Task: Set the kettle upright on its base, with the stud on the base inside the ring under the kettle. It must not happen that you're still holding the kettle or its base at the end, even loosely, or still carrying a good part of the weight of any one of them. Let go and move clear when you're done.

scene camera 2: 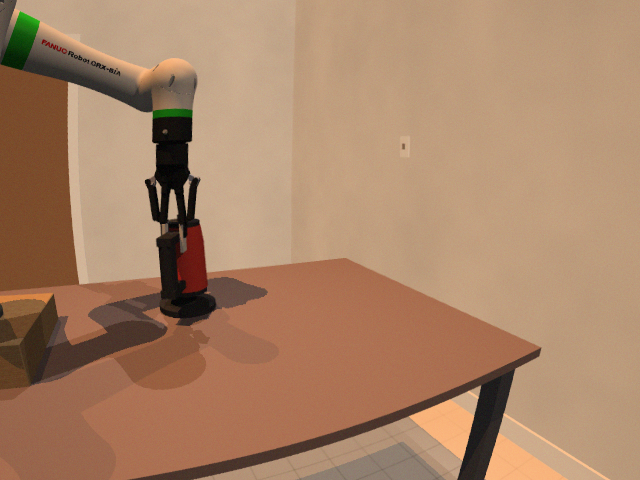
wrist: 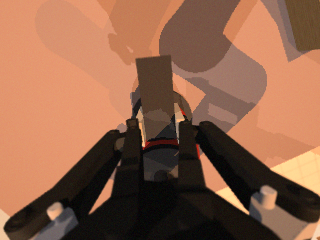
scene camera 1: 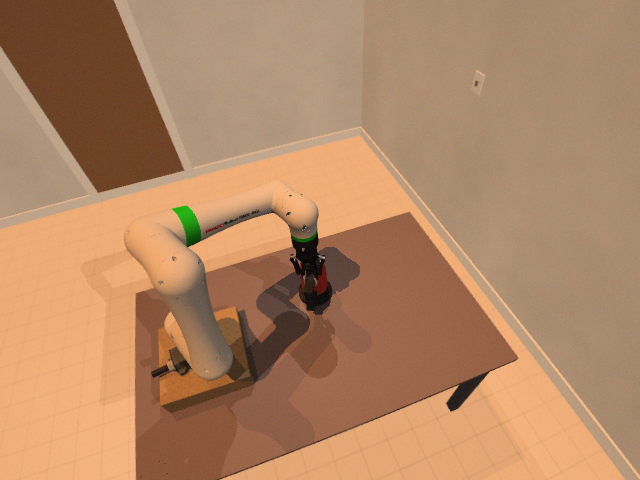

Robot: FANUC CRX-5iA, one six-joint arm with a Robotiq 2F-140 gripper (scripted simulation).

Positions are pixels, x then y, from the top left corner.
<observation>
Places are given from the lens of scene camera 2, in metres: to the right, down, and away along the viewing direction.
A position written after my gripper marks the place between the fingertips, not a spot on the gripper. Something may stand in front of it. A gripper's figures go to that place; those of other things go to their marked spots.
my gripper (scene camera 2: pixel 175 251): -0.34, 0.03, 0.87
round black base (scene camera 2: pixel 202 304): -0.29, 0.16, 0.95
</observation>
